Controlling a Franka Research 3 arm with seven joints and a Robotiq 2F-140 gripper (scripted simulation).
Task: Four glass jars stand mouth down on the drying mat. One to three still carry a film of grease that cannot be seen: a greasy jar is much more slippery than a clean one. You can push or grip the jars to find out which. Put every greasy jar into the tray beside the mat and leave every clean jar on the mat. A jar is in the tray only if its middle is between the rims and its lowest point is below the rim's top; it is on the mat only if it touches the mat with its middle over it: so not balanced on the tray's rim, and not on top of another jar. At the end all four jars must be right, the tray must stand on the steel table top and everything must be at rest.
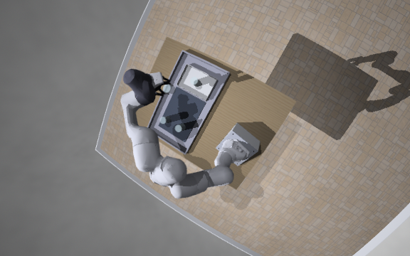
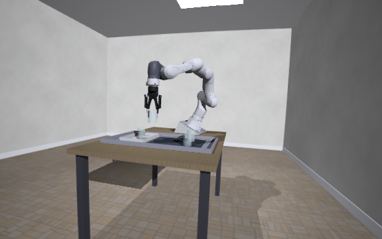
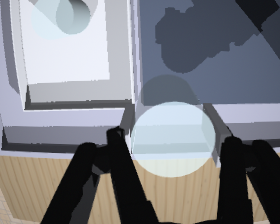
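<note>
The white tray lies 21 cm below my hand, 16 cm to the right of it and 9 cm behind it. From my hand the other things lie so: dark drying mat: 22 cm below, 16 cm to the left, 11 cm behind.
</note>
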